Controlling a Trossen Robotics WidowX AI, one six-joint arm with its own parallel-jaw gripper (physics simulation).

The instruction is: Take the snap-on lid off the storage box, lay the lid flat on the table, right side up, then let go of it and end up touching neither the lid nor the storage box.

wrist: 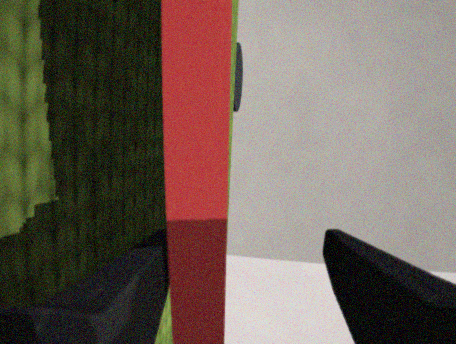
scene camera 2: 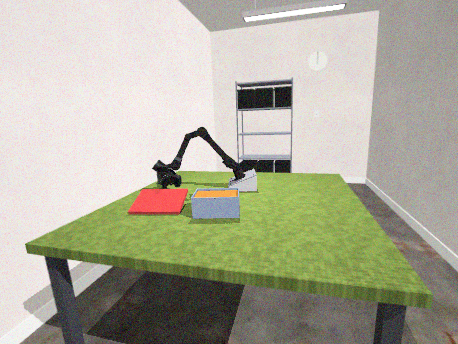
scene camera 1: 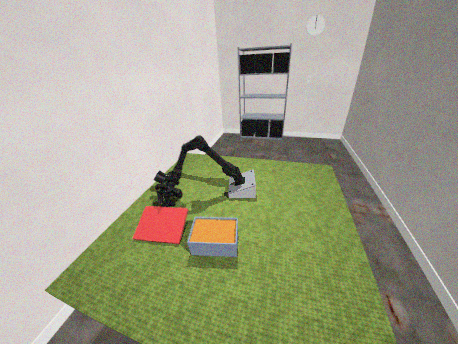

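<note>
The red lid (scene camera 1: 161,224) (scene camera 2: 158,201) (wrist: 197,125) lies right side up, flat or nearly flat, left of the storage box; a slight tilt cannot be ruled out. The blue-grey storage box (scene camera 1: 214,249) (scene camera 2: 216,208) stands uncovered, with an orange inside surface showing. My gripper (scene camera 1: 168,202) (scene camera 2: 171,185) (wrist: 249,241) is open at the lid's far edge, clear of the box. In the wrist view the lid's edge shows close beside the left fingertip, and the right fingertip is well apart from it. Whether the left finger touches the lid cannot be told.
The arm's grey base (scene camera 1: 243,191) (scene camera 2: 244,182) stands on the green tabletop (scene camera 1: 300,250) (scene camera 2: 300,235), behind the box. A wall (scene camera 1: 100,100) (scene camera 2: 100,100) rises on the left. A shelf unit (scene camera 1: 264,96) (scene camera 2: 265,133) stands against the back wall.
</note>
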